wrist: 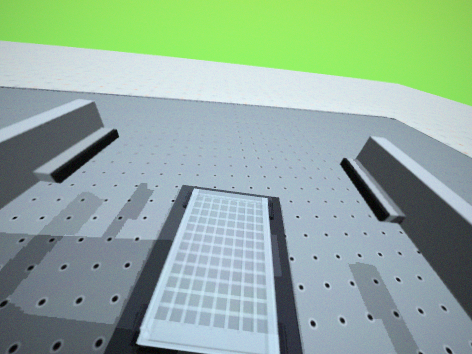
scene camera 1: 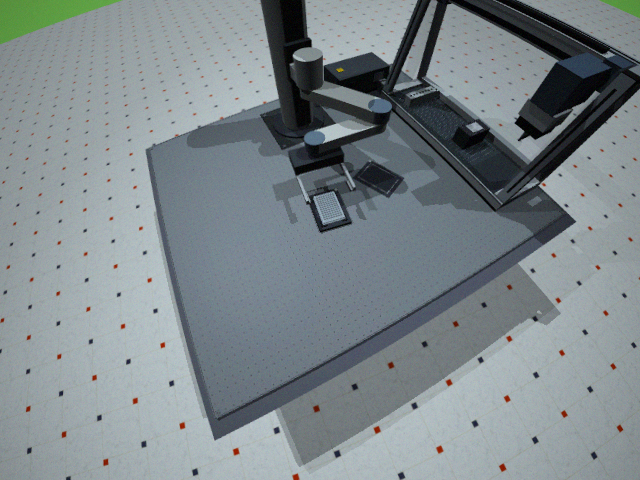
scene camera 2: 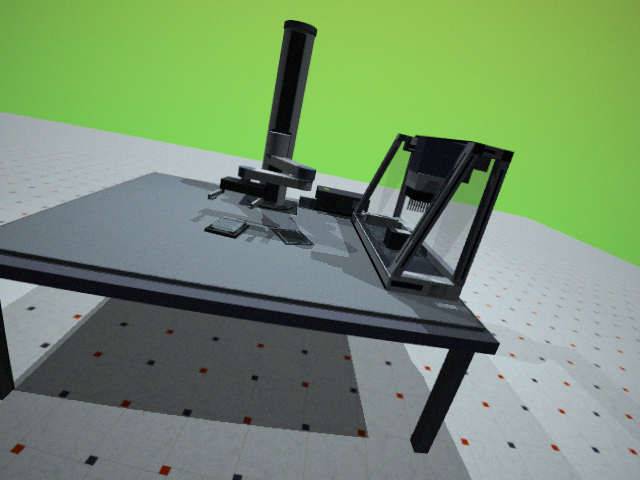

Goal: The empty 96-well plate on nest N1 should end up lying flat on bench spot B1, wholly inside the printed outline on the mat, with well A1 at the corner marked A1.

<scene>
My gripper (scene camera 1: 331, 195) holds nothing. Also in view: a clear well plate (wrist: 217, 282). I also see a dark nest block (wrist: 142, 293).
My gripper is seen too in the wrist view (wrist: 232, 134) and in scene camera 2 (scene camera 2: 230, 201).
</scene>
